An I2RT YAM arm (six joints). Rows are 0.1 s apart.
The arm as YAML. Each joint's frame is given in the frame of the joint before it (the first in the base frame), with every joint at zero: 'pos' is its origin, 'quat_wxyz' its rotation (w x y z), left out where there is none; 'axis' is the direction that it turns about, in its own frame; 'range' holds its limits. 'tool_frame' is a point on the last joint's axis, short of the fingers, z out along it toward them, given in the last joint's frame.
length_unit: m
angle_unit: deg
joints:
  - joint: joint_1
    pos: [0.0, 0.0, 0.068]
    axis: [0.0, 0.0, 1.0]
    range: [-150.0, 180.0]
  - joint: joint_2
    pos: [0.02, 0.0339, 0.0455]
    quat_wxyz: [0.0, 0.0, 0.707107, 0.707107]
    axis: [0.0, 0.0, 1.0]
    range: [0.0, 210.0]
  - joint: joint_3
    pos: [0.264, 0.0, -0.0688]
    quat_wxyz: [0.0, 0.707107, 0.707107, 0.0]
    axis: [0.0, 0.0, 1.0]
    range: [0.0, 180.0]
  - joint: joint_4
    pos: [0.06, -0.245, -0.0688]
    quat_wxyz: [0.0, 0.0, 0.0, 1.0]
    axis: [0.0, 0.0, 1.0]
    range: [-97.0, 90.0]
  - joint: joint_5
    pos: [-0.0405, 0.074, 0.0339]
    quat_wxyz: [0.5, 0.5, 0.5, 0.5]
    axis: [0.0, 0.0, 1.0]
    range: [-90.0, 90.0]
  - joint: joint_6
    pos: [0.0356, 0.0, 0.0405]
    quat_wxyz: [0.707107, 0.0, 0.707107, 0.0]
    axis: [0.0, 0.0, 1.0]
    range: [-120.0, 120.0]
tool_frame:
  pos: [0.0, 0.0, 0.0]
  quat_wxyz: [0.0, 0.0, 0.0, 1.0]
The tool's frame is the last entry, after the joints.
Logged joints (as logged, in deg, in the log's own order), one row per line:
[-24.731 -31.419 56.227 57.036 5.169 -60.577]
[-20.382 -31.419 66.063 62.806 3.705 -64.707]
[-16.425 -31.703 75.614 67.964 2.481 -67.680]
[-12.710 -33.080 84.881 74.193 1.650 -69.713]
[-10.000 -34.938 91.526 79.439 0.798 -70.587]
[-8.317 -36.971 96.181 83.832 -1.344 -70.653]
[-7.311 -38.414 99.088 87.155 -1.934 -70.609]
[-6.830 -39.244 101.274 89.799 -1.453 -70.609]
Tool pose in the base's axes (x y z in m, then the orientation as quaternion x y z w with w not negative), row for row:
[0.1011 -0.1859 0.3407 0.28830 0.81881 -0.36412 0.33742]
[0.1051 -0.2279 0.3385 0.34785 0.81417 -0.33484 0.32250]
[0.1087 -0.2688 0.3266 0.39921 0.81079 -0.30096 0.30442]
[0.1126 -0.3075 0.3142 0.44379 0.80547 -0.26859 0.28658]
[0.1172 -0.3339 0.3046 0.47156 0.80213 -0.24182 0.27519]
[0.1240 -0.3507 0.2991 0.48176 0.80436 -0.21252 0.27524]
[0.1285 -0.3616 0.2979 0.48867 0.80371 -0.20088 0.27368]
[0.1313 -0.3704 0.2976 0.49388 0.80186 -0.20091 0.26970]
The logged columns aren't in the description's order. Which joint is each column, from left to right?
Columns, left to right: joint_6, joint_4, joint_2, joint_3, joint_5, joint_1.
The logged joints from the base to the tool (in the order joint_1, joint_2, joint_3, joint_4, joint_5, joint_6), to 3 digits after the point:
[-60.577 56.227 57.036 -31.419 5.169 -24.731]
[-64.707 66.063 62.806 -31.419 3.705 -20.382]
[-67.680 75.614 67.964 -31.703 2.481 -16.425]
[-69.713 84.881 74.193 -33.080 1.650 -12.710]
[-70.587 91.526 79.439 -34.938 0.798 -10.000]
[-70.653 96.181 83.832 -36.971 -1.344 -8.317]
[-70.609 99.088 87.155 -38.414 -1.934 -7.311]
[-70.609 101.274 89.799 -39.244 -1.453 -6.830]

